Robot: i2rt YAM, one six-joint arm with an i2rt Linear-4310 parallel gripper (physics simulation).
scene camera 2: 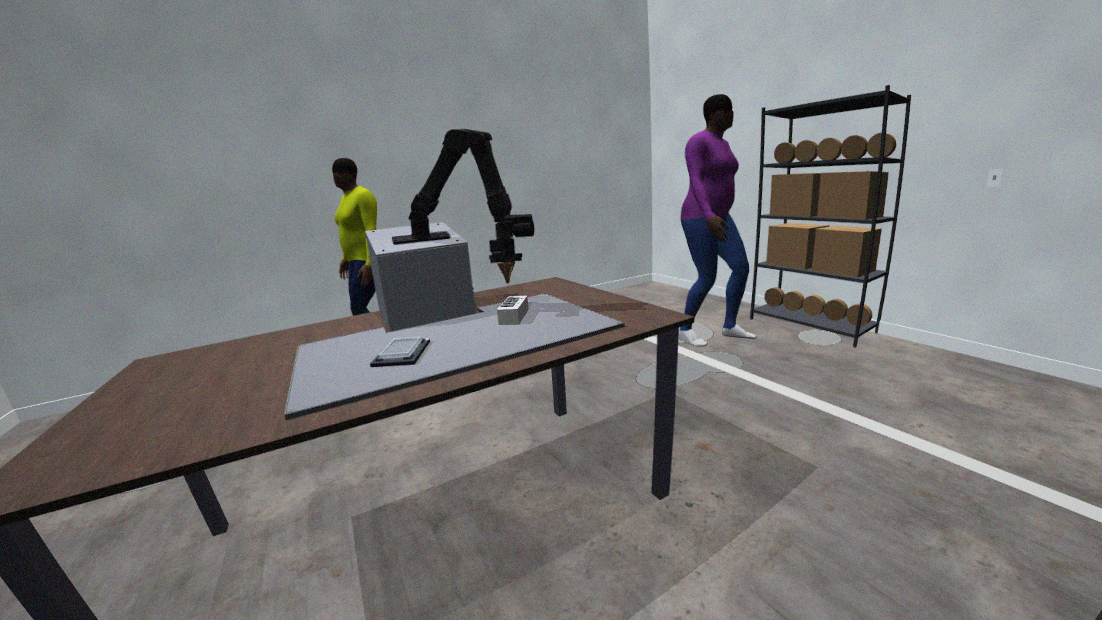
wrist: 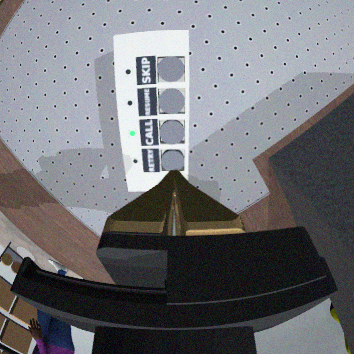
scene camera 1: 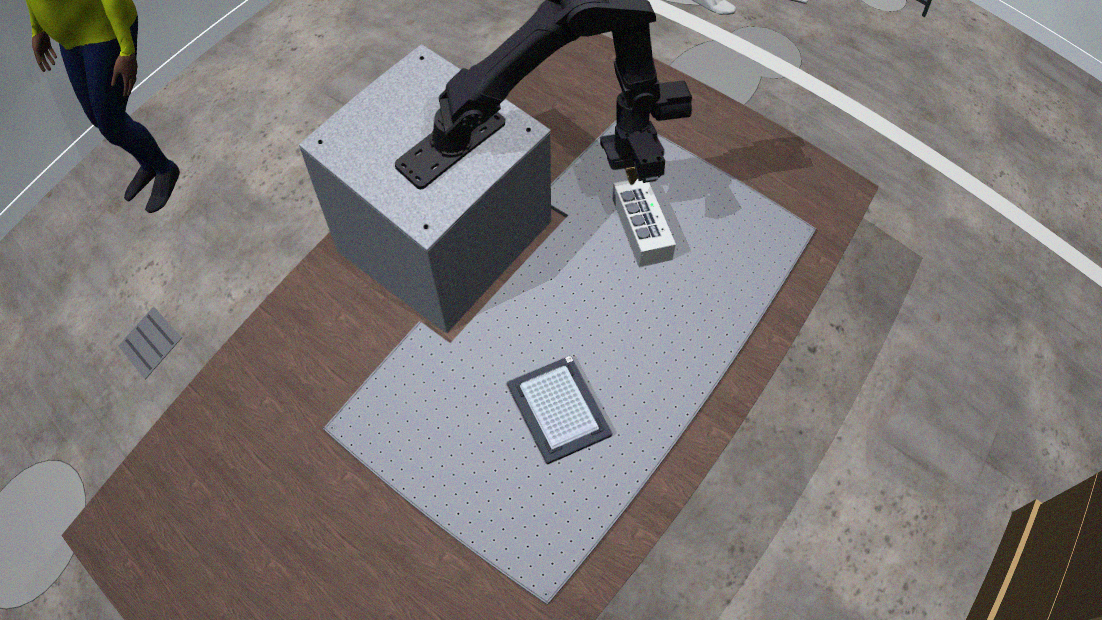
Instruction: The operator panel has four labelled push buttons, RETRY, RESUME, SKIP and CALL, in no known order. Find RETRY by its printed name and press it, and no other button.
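Frame: origin at the arm's base, x ahead, y left, z up, level; millimetres.
Seen in the pictures: gripper, fingertip midpoint: [scene camera 2: 507, 283] [wrist: 173, 177] [scene camera 1: 630, 182]; arm's base, origin of the base link: [scene camera 2: 421, 239] [scene camera 1: 450, 143].
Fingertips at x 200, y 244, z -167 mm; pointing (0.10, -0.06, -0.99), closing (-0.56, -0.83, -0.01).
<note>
Pixels of each thing's top centre, then the offset from my fingertips to it. Level surfaces: height alone.
- white operator panel, middle of its top: [wrist: 152, 117] [scene camera 1: 644, 211] [scene camera 2: 512, 301] dx +38, dy -1, dz -56 mm
- SKIP, middle of its top: [wrist: 170, 68] [scene camera 1: 643, 232] dx +66, dy -41, dz -56 mm
- RESUME, middle of its top: [wrist: 171, 100] [scene camera 1: 637, 219] dx +41, dy -24, dz -56 mm
- CALL, middle of its top: [wrist: 171, 132] [scene camera 1: 632, 207] dx +16, dy -8, dz -56 mm
- RETRY, middle of its top: [wrist: 172, 161] [scene camera 1: 627, 195] dx -9, dy +9, dz -56 mm
- white well plate, middle of its top: [scene camera 1: 559, 404] [scene camera 2: 400, 345] dx +167, dy -388, dz -86 mm
- perforated board, its level: dz -112 mm
The white operator panel [scene camera 1: 657, 250] [scene camera 2: 508, 315] [wrist: 151, 44] lies on the perforated board. In the wrist view its grey round buttons run from top to bottom: SKIP [wrist: 171, 69], RESUME [wrist: 171, 101], CALL [wrist: 172, 132] and RETRY [wrist: 173, 160], the one nearest my fingers. A green light [wrist: 132, 133] is lit beside CALL; the dots beside the other three are dark. My gripper [scene camera 2: 507, 280] [wrist: 173, 177] is shut and empty. In scene camera 2 its tips are in the air above the panel, apart from it. In the wrist view the tips appear just below RETRY.
A white well plate [scene camera 1: 558, 404] [scene camera 2: 402, 348] sits in a dark holder on the perforated board [scene camera 1: 462, 431] [scene camera 2: 331, 385]. The grey pedestal block [scene camera 1: 493, 223] [scene camera 2: 427, 285] carries the arm's base. Two people [scene camera 2: 356, 223] [scene camera 2: 712, 185] stand beyond the table.
</note>
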